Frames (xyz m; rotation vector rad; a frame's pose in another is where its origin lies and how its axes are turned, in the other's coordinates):
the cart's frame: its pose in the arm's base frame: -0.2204 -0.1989 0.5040 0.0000 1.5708 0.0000
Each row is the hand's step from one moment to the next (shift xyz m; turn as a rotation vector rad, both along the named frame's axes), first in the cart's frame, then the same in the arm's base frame.
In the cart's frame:
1: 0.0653 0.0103 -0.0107 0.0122 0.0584 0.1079
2: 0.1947 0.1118 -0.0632 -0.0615 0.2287 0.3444
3: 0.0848 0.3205 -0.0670 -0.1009 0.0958 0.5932
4: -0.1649 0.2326 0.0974 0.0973 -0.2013 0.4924
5: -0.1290 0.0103 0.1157 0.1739 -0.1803 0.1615
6: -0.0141 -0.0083 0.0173 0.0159 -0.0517 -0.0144
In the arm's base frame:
1: -0.0107 0.0103 -0.0653 0.1079 0.0584 -0.0122
2: -0.0632 0.1118 -0.1947 0.3444 0.2287 0.0615
3: -0.0670 0.3205 -0.0848 0.5932 0.0958 0.1009
4: 0.0974 0.2326 0.1649 0.4924 -0.2013 -0.0973
5: 0.1157 0.0103 0.1290 0.1615 -0.1803 -0.1739
6: 0.0173 -0.0083 0.0141 -0.0144 -0.0517 -0.0159

